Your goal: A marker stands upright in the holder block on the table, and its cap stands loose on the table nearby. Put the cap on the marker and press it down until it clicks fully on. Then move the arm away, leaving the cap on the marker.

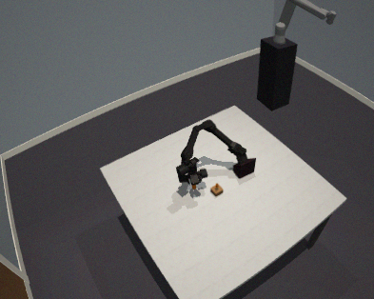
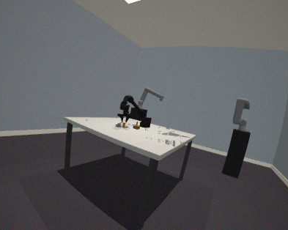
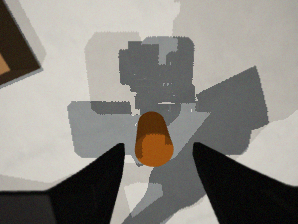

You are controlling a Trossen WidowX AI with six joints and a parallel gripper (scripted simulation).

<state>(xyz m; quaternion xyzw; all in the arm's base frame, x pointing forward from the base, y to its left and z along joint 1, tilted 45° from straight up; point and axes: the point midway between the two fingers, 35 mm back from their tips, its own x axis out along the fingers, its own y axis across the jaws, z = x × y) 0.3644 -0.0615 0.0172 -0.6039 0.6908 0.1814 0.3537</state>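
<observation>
Now: gripper tip 20 mm above the orange cap. Also, from my gripper tip: holder block (120 mm behind, 110 mm to the left, 30 mm below).
</observation>
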